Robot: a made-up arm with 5 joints.
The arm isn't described. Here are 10 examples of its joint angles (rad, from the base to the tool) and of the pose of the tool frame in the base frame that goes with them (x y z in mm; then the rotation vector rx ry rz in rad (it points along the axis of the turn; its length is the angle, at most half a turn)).
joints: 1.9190 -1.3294 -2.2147 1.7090 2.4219
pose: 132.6 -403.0 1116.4 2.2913 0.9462 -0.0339
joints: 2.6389 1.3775 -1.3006 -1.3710 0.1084
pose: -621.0 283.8 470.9 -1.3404 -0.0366 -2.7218
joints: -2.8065 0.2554 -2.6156 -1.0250 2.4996
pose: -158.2 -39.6 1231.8 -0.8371 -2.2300 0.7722
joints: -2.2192 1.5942 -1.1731 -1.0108 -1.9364
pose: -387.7 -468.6 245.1 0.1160 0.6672 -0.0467
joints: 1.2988 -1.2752 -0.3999 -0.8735 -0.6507
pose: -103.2 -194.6 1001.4 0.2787 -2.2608 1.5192
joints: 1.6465 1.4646 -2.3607 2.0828 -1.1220
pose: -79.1 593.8 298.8 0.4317 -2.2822 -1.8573
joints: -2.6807 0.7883 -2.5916 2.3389 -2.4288
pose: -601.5 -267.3 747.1 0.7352 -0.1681 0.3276
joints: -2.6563 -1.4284 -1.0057 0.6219 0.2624
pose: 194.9 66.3 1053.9 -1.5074 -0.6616 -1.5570
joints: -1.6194 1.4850 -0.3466 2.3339 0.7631
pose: 8.1 -215.8 572.1 -1.3193 -2.0079 0.0483
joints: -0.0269 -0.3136 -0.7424 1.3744 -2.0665
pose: 215.5 -19.4 808.1 0.3063 0.9661 2.4010
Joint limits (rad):
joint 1: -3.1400..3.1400
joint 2: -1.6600..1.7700
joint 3: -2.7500..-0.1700
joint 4: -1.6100..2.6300
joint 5: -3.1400..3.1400
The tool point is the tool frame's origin. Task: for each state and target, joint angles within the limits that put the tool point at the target. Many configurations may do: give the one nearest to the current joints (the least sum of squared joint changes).
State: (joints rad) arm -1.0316 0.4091 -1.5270 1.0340 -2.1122
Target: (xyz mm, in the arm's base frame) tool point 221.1 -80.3 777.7
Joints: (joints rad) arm -0.2769 -0.1642 -0.7776 1.5131 -1.9893
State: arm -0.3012 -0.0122 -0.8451 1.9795 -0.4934
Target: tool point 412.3 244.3 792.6
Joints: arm 0.4468 0.2679 -1.4653 1.5616 -0.4089
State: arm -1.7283 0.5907 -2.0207 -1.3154 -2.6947
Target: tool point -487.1 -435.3 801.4
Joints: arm -2.3580 1.0520 -1.8931 -1.4425 -2.6889
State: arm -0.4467 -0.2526 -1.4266 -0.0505 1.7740
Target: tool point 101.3 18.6 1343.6
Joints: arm 0.0117 -0.3866 -1.6098 -0.0838 1.6637
